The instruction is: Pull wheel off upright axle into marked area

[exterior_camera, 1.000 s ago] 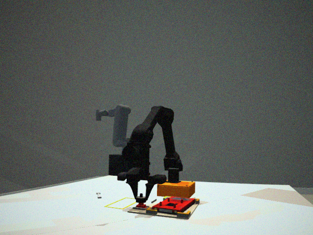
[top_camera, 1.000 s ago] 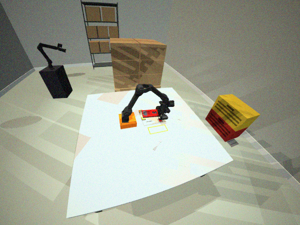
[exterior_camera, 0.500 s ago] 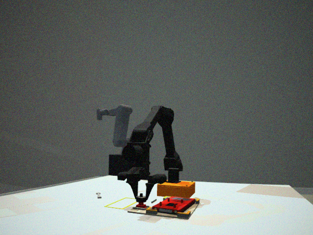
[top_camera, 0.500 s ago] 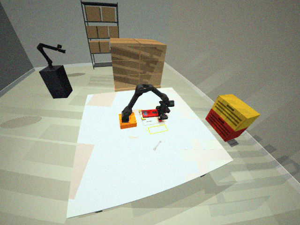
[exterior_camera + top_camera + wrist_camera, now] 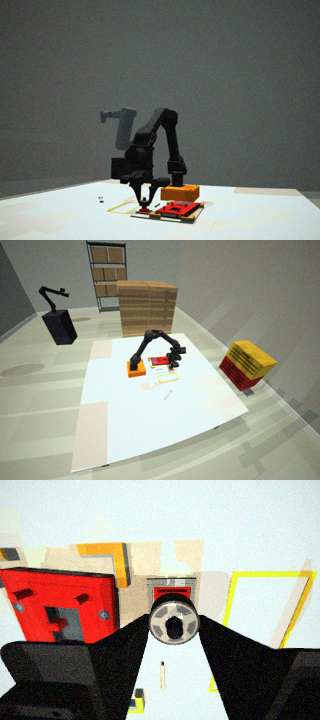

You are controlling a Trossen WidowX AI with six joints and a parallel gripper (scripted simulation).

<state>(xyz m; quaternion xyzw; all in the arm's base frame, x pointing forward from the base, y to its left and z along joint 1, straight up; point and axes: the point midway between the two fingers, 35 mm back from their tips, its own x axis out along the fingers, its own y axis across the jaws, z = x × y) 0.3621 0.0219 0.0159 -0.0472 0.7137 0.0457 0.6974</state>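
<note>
Now: the wheel right at my gripper tip.
</note>
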